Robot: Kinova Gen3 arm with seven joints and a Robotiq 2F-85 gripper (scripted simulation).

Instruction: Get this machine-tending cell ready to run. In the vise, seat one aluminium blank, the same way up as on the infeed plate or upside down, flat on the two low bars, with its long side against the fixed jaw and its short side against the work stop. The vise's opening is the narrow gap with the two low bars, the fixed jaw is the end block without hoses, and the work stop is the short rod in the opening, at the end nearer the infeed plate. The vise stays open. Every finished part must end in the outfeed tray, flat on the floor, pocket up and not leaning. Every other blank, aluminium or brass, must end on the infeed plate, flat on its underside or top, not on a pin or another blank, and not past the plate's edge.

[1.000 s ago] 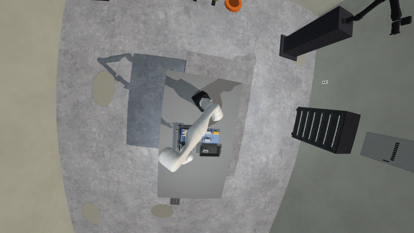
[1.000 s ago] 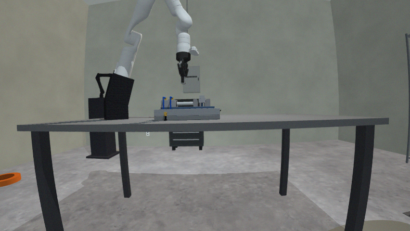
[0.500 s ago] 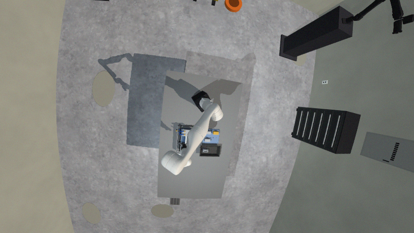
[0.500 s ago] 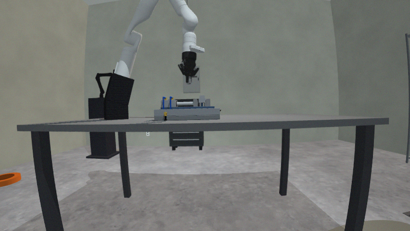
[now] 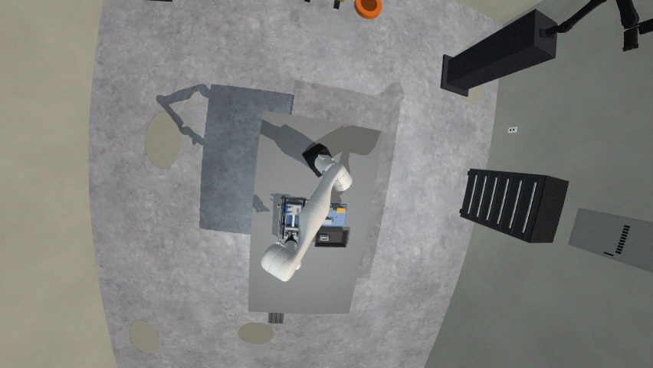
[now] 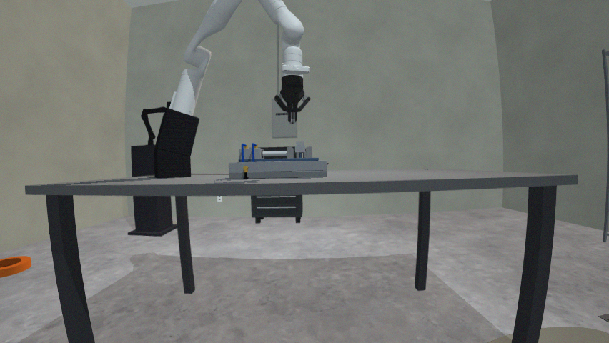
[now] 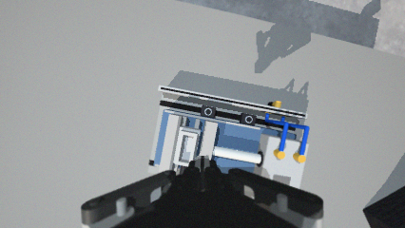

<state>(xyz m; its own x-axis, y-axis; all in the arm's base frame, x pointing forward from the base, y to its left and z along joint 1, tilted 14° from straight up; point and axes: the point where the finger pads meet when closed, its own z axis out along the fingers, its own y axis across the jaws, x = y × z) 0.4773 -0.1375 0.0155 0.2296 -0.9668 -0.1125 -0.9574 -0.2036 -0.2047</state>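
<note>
Now: hand 12 cm above the white rod, 6 cm past it and 1 cm to the right of it. From my hand the other things lie so: brass blank (34 cm to the left, 17 cm below, 15 cm behind); then vise (16 cm below, 5 cm behind, 1 cm to the left).
</note>
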